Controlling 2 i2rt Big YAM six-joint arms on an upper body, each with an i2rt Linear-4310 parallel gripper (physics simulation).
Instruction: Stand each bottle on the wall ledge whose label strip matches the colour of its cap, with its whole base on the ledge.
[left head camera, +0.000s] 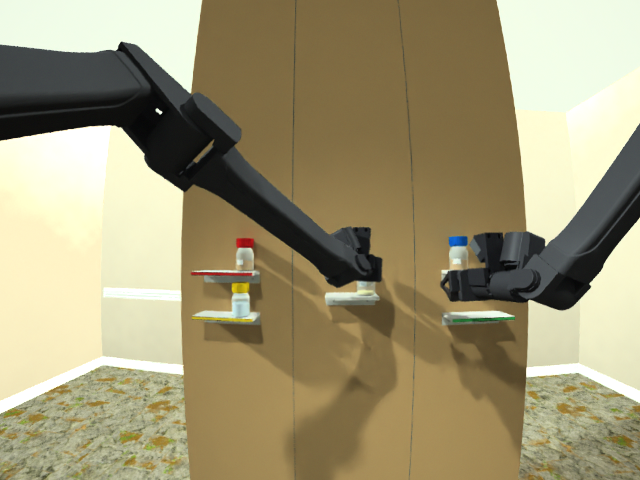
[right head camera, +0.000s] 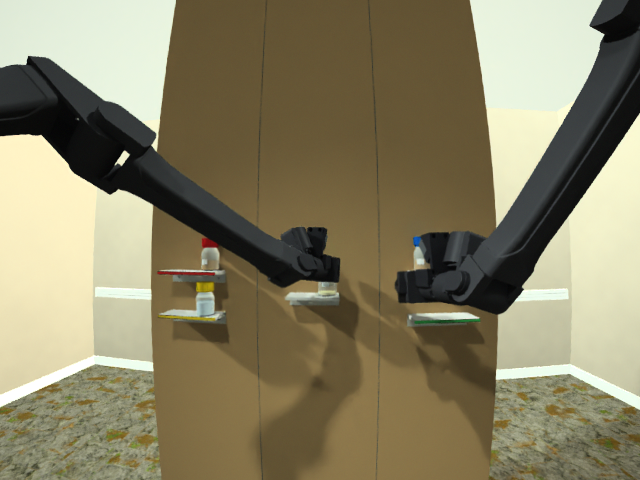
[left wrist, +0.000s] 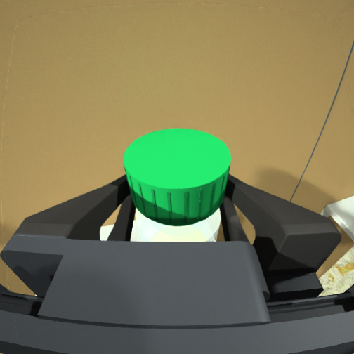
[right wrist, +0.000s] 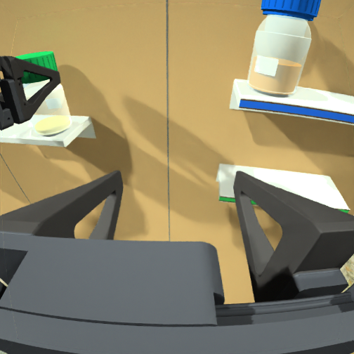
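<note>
My left gripper is shut on the green-capped bottle. The bottle leans slightly, its base at the plain middle ledge. My right gripper is open and empty, in front of the right-hand ledges. The red-capped bottle stands on the red-strip ledge. The yellow-capped bottle stands on the yellow-strip ledge. The blue-capped bottle stands on the blue-strip ledge. The green-strip ledge holds no bottle.
A tall brown panel wall carries the ledges. The right arm reaches across in front of the blue-strip ledge and partly hides it. The left arm slants down across the wall to the middle ledge.
</note>
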